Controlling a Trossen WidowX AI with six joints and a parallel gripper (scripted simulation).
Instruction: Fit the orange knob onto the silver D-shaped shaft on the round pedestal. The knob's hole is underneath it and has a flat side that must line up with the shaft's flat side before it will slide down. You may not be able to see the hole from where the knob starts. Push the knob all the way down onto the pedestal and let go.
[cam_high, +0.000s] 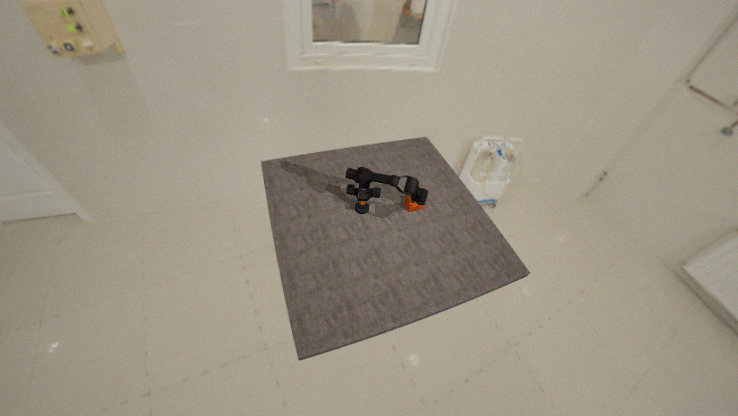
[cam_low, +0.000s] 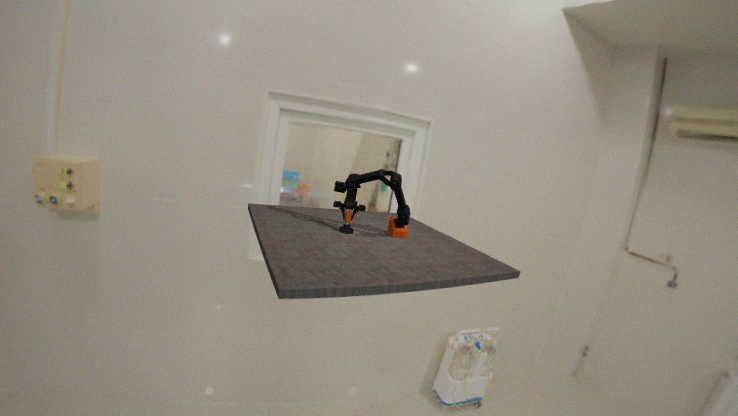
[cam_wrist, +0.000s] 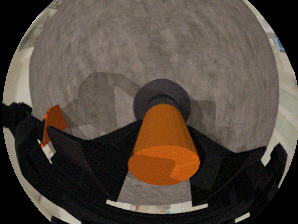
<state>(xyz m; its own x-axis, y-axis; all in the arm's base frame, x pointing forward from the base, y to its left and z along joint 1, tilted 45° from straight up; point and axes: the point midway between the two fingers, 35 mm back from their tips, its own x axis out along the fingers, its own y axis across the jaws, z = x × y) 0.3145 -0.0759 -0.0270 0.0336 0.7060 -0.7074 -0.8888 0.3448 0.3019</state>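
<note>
The orange knob lies 3 cm above my gripper tip. The rest, counted from my gripper tip: round pedestal (4 cm below).
</note>
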